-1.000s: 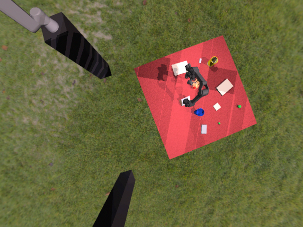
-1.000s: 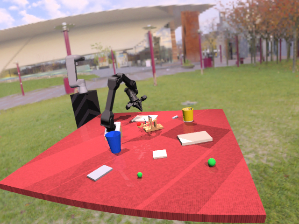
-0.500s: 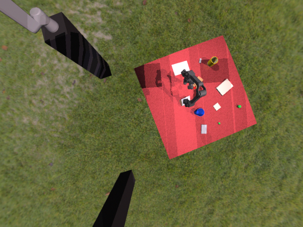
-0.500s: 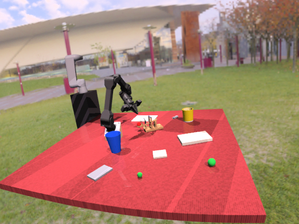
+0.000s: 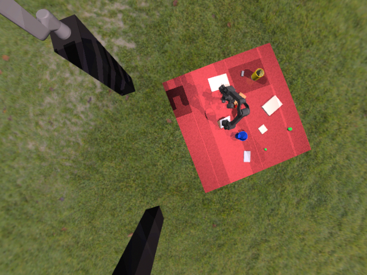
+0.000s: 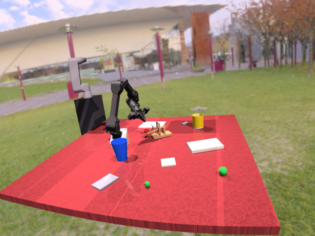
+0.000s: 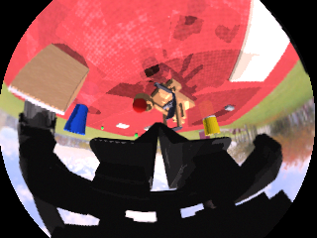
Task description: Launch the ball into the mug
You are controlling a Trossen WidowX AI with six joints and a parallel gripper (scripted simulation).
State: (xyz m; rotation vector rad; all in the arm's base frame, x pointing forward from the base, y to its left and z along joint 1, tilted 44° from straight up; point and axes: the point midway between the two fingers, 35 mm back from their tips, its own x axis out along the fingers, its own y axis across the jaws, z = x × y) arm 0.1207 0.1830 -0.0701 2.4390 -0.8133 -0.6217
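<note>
The red ball is 5 cm to the right of my gripper tip, 5 cm below it and 2 cm ahead of it. Round my gripper tip: catapult (7 cm ahead, 6 cm below); then blue cup (36 cm to the right, 8 cm below, 3 cm behind); then small grey block (28 cm to the left, 23 cm ahead, 11 cm below).
</note>
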